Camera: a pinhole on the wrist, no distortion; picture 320 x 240 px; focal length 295.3 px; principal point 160.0 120.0 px. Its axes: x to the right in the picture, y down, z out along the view. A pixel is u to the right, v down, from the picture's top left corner.
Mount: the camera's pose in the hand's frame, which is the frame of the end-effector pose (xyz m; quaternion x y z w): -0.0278 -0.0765 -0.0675 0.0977 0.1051 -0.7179 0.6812
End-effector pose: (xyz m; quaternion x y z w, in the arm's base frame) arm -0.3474 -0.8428 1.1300 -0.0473 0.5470 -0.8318 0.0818
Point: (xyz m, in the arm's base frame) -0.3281 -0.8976 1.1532
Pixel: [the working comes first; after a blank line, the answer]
In the camera's frame: -0.1125 0.0127 0.1019

outside the picture
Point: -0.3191 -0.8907 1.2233
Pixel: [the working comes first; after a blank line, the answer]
In the camera's frame: -0.0550 0.0047 0.1429

46 130
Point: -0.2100 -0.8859 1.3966
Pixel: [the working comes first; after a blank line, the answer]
In the camera's frame: 0.0726 -0.0990 0.2651

241 10
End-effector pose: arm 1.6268 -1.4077 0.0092 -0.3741 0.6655 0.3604 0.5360
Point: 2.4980 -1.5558 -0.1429
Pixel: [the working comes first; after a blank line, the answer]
In the camera's frame: 0.6387 0.0993 0.5545

outside the picture
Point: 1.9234 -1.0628 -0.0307
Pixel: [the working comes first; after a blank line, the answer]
In the camera's frame: -0.1148 -0.0222 0.4970

92 107
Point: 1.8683 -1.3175 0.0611
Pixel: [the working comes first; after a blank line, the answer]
In the camera's frame: 0.0216 -0.0681 0.2612

184 43
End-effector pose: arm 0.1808 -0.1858 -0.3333 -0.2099 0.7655 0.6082 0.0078
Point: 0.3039 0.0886 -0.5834
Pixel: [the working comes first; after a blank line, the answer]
In the camera's frame: 0.0464 -0.1020 0.3862

195 42
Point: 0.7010 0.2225 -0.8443
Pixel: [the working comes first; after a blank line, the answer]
In the camera's frame: 0.3723 -0.4199 0.5771

outside the picture
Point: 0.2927 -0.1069 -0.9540
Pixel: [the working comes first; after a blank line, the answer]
In the camera's frame: 0.4190 0.0881 0.4128

outside the picture
